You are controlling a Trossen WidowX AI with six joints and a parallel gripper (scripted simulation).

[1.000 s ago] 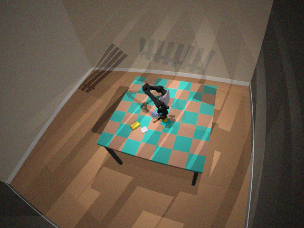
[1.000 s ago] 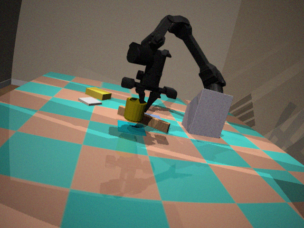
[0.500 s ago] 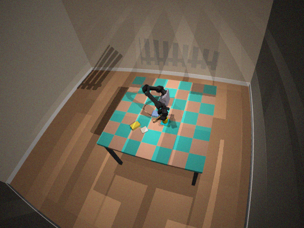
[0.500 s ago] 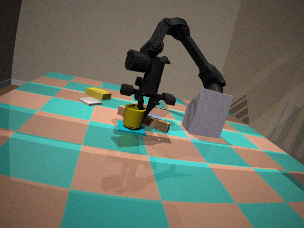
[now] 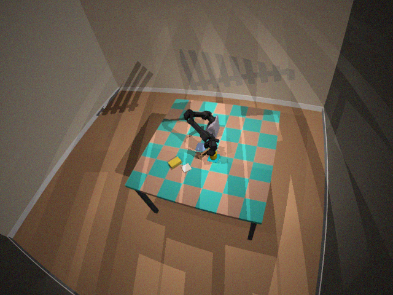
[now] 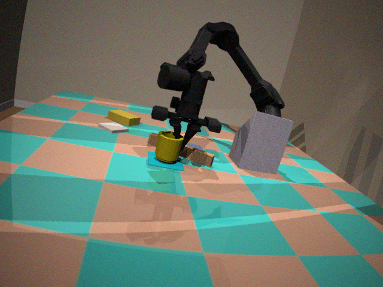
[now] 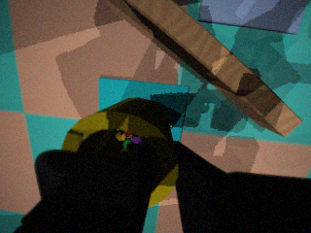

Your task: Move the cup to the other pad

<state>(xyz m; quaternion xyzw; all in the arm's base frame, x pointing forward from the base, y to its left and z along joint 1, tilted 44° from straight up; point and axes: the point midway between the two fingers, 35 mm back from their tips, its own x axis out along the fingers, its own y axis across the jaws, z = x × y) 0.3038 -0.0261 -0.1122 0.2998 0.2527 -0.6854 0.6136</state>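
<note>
Right now the yellow cup is 20 mm ahead of my gripper tip and 10 mm below it. Round my gripper tip: blue pad (80 mm behind, 150 mm to the right, 50 mm below); then cyan pad (30 mm ahead, 50 mm below); then wooden bar (30 mm behind, 80 mm to the right, 40 mm below).
</note>
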